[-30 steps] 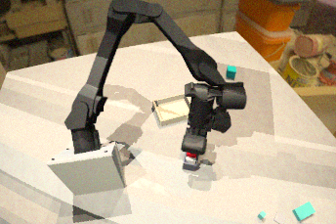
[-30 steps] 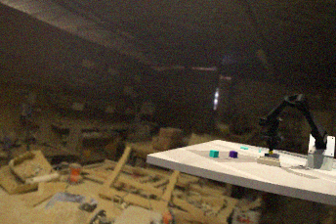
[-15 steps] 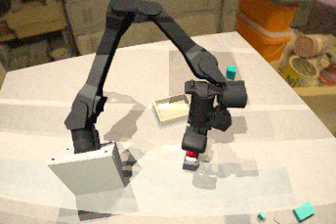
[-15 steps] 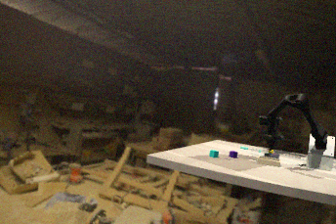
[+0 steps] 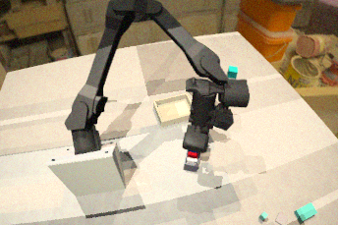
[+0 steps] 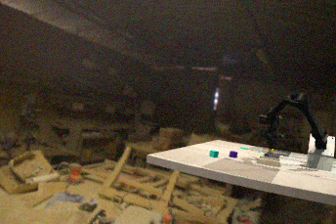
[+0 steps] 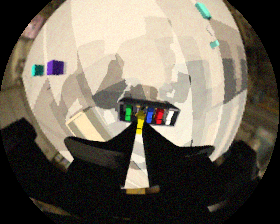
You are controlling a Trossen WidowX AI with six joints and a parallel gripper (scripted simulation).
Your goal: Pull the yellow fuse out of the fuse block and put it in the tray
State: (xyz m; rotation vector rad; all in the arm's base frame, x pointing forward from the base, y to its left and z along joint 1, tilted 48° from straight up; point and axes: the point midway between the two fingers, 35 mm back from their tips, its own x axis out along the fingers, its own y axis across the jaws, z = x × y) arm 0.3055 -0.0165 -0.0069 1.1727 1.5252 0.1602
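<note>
Right now the blue fuse is 10 mm behind my gripper tip, 20 mm to the right of it and 40 mm below it. Round my gripper tip: yellow fuse: 10 mm below; then red fuse: 20 mm behind, 30 mm to the right, 40 mm below; then green fuse: 10 mm ahead, 20 mm to the left, 40 mm below.
</note>
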